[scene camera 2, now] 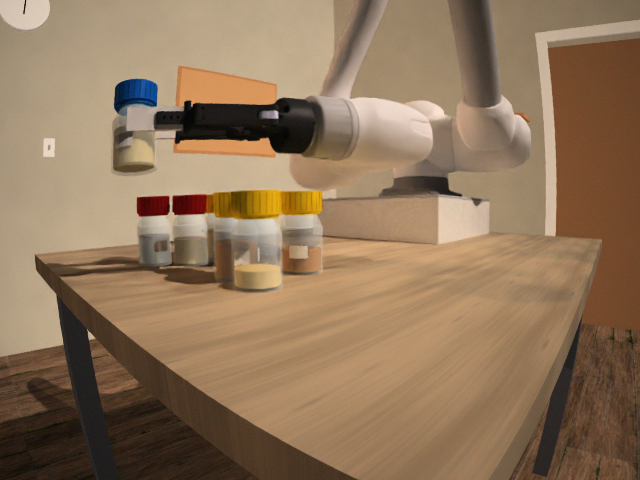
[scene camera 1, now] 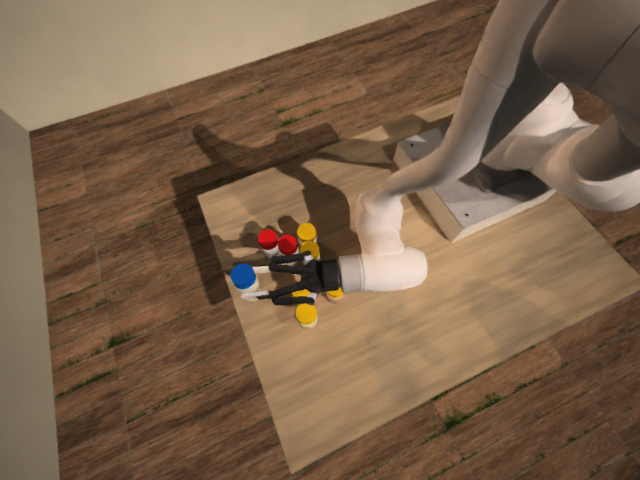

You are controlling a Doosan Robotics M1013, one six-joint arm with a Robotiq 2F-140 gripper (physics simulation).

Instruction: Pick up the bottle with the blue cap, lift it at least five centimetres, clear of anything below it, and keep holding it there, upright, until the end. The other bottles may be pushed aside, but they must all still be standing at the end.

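Places are measured from the arm's base along level axes (x ahead, y left, z up), in millimetres.
Pixels of known places: gripper, fingertip midpoint: [scene camera 2: 126, 124] [scene camera 1: 242, 283]; arm's base at its link origin: [scene camera 1: 492, 163].
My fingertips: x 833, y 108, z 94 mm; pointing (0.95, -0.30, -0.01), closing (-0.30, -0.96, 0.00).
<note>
Ahead of a thing's pixels: the offset from my fingertips to its top centre. Level surfaces: height alone.
The bottle with the blue cap @[dx -10, dy +3, dz +52 mm] [scene camera 1: 243, 276] [scene camera 2: 134, 152] is upright, cap on top, high above the table near its far-left end in scene camera 2. My gripper [scene camera 1: 253, 283] [scene camera 2: 142, 119] is horizontal and shut on this bottle, just below the cap. Two red-capped bottles @[dx -92, dy -137, dz -85 mm] [scene camera 1: 268, 239] @[dx -140, dy -98, dz -85 mm] [scene camera 2: 189, 235] stand side by side on the table. Several yellow-capped bottles @[dx -118, dy +105, dz -85 mm] [scene camera 1: 306, 314] [scene camera 2: 257, 253] stand near them, some partly hidden under the gripper in scene camera 1 or behind each other in scene camera 2. The bottles that show on the table are upright.
The wooden table @[dz -190 mm] [scene camera 1: 361, 351] [scene camera 2: 387, 335] has an edge almost under the held bottle in scene camera 1. The wrist and gripper body extend over the standing bottles, with a gap in scene camera 2. The arm's base block [scene camera 1: 465, 214] [scene camera 2: 382, 219] stands on the table.
</note>
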